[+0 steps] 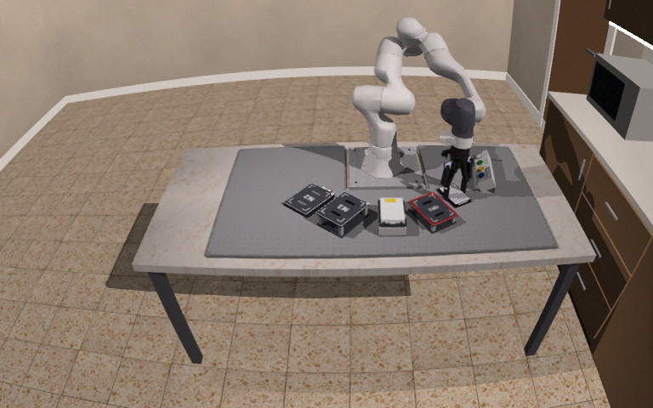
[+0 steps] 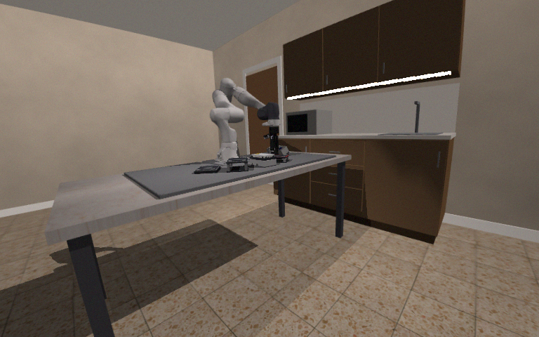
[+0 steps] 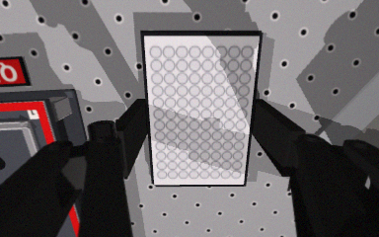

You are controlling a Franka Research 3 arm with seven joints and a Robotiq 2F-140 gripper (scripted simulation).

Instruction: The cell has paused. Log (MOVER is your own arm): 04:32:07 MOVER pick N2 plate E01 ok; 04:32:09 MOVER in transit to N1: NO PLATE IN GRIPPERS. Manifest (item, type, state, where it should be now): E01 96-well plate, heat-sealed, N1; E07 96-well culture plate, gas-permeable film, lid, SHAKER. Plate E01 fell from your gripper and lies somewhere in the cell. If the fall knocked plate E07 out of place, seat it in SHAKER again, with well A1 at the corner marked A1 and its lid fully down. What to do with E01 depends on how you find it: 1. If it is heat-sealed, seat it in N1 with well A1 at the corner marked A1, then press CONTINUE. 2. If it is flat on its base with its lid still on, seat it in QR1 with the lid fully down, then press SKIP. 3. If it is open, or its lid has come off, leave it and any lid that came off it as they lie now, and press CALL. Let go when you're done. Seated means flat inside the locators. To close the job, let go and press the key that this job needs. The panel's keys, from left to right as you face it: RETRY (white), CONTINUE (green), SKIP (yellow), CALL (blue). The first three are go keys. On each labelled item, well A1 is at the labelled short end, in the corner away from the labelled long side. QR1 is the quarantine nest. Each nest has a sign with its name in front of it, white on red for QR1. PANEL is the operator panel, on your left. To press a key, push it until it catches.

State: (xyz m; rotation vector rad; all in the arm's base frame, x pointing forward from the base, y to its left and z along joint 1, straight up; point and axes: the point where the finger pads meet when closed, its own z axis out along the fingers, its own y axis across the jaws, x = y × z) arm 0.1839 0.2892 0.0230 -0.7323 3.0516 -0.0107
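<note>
Right now my hand is 2 cm above the plate E01. From my hand the other things lie so: yellow key (11 cm behind, 13 cm to the left, 4 cm above); then blue CALL key (6 cm behind, 12 cm to the left, 4 cm above); then green continue key (16 cm behind, 14 cm to the left, 4 cm above).
</note>
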